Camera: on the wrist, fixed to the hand. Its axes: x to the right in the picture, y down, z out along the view.
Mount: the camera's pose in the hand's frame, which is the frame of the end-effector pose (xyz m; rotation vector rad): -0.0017 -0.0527 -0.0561 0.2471 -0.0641 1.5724
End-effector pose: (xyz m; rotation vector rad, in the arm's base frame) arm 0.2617 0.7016 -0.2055 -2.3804 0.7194 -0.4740
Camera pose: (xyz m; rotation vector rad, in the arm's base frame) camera 0.2532 0.7133 -0.1299 -1.0111 1.9692 0.2054
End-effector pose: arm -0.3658 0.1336 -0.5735 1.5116 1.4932 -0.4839
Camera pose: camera -0.4330 0.1692 -0.5618 2.2750 -0.1116 0.2615
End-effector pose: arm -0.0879 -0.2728 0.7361 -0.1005 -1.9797 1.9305
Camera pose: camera -0.0581 -0.2230 0.7867 1.2333 1.0153 -1.7697
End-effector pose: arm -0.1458 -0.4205 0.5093 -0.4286 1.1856 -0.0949
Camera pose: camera -0.1897 -0.4836 0.5133 0.7756 1.1449 1.1037
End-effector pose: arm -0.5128 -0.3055 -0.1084 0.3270 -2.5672 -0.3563
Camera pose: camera -0.4733 -0.3648 -0.0792 -1.5356 -2.1144 0.5329
